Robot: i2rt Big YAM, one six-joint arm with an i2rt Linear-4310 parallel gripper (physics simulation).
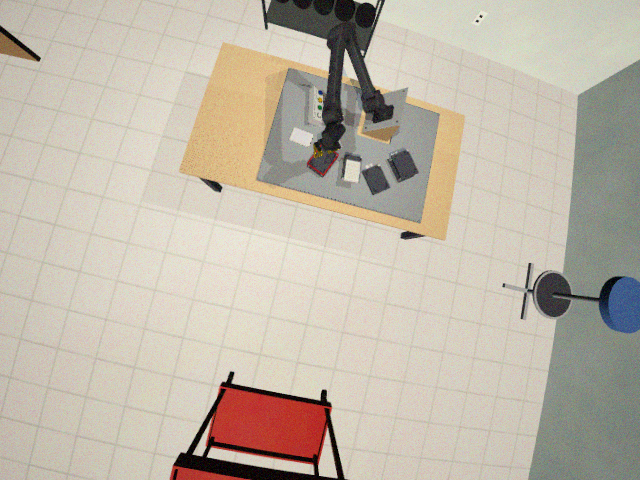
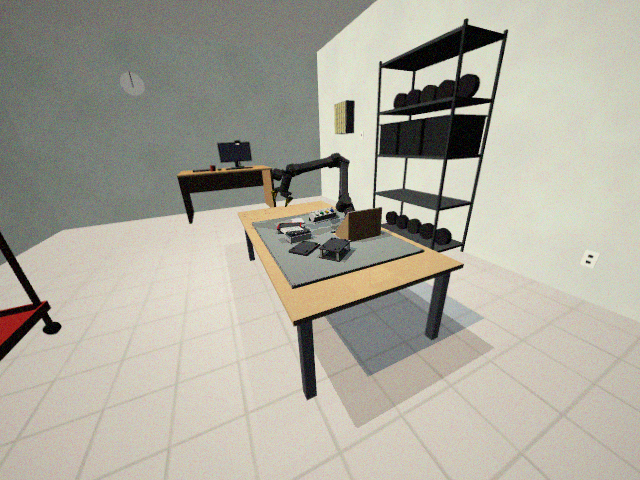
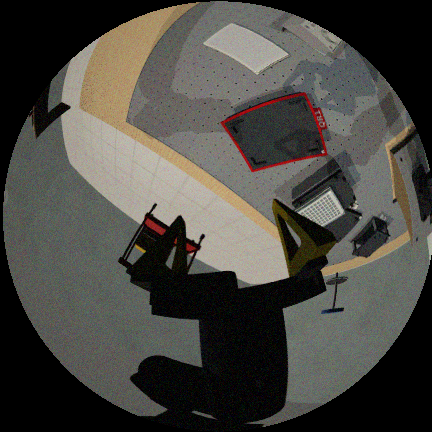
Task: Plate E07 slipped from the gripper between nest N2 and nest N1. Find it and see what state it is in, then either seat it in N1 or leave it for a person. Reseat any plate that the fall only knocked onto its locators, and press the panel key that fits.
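Places are measured from the arm's base along level axes (x ahead, y left, z up), in centimetres.
Pixels of known places: gripper, between the fingertips: (image 1: 321,154) (image 2: 279,203) (image 3: 227,210); arm's base, origin of its link: (image 1: 383,115) (image 2: 353,219).
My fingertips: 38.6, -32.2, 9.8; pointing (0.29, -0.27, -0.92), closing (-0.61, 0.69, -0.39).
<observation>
Ahead of a thing's pixels: the offset from my fingertips to its top centre, as dx, dy, dz. "spot": to the spot under its first point. Level surfaces: height alone.
My gripper (image 1: 325,151) (image 2: 280,203) (image 3: 227,210) is open and empty above the mat, near the red-edged nest marked QR1 {-5.2, +1.7, -15.4} (image 1: 323,164) (image 3: 272,135). No plate shows on QR1. A white gridded plate {-0.7, +19.8, -11.7} (image 1: 352,169) (image 3: 322,207) rests on a dark nest {spot: -3.9, +14.6, -15.1} (image 3: 315,186); whether it is fully seated I cannot tell. A low dark nest {-1.5, +36.7, -18.0} (image 1: 375,179) (image 2: 305,248) and a raised dark nest {-13.4, +51.7, -13.1} (image 1: 403,165) (image 2: 334,244) (image 3: 370,239) stand further right. The key panel {-37.8, -8.9, -11.6} (image 1: 312,105) (image 2: 323,214) (image 3: 315,35) has coloured keys. The E07, N1 and N2 labels are not legible.
A flat white sheet {-17.4, -13.6, -18.6} (image 1: 301,136) (image 3: 246,48) lies on the grey mat {dz -20.0} (image 1: 289,160) (image 2: 367,253) beside QR1. An upright board with wooden sides (image 1: 382,134) (image 2: 364,224) (image 3: 401,190) stands near the arm's base. The wooden table edge (image 3: 185,170) runs beyond QR1.
</observation>
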